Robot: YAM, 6 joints.
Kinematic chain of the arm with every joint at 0, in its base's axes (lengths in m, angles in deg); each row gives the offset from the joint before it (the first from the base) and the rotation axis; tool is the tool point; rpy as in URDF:
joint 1: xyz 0 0 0.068 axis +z
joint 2: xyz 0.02 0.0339 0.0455 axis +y
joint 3: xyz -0.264 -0.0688 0 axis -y
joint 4: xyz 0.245 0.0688 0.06 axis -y
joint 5: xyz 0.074 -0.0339 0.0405 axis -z
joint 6: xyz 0.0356 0 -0.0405 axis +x
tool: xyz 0 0 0 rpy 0 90 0
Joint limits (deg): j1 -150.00..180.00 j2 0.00..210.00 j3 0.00..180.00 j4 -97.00..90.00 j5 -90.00..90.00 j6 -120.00..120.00
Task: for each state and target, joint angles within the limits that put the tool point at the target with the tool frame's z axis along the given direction. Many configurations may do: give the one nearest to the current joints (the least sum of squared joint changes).
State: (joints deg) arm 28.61 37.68 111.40 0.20 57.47 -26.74
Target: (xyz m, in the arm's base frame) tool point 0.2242 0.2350 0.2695 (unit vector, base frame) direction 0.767 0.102 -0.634
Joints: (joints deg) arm 49.60 86.45 65.84 -27.19 31.19 -26.74
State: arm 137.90 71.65 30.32 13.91 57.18 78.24
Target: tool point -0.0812 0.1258 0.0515 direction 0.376 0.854 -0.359
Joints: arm 134.76 103.58 0.12 57.04 60.28 78.24
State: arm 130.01 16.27 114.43 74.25 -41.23 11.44
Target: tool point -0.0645 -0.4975 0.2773 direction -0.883 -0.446 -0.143
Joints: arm 86.07 0.10 117.97 77.94 -58.30 11.44
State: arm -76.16 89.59 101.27 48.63 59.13 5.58
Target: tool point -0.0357 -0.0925 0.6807 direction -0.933 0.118 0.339
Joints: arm -91.47 84.56 131.98 58.09 69.39 5.58
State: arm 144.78 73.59 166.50 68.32 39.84 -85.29
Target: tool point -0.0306 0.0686 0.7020 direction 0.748 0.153 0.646
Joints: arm 132.18 95.02 152.70 63.37 41.07 -85.29
